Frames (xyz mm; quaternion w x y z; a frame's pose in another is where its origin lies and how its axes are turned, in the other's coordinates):
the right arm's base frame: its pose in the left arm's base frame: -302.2 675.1 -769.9 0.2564 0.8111 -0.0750 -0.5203
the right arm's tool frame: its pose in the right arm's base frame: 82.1 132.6 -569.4 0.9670 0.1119 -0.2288 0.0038
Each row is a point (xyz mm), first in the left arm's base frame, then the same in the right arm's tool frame.
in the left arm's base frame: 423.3 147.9 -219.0
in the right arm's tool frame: -59.8 663.5 -217.0
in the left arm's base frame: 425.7 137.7 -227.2
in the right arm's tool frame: -47.8 668.6 -219.7
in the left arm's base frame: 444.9 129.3 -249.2
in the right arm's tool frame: -24.4 664.5 -238.6
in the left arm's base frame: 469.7 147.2 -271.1
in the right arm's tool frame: -13.1 636.8 -261.4
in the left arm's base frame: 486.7 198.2 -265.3
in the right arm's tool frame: -41.7 593.0 -275.3
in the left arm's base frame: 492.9 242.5 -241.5
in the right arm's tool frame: -83.2 564.2 -279.5
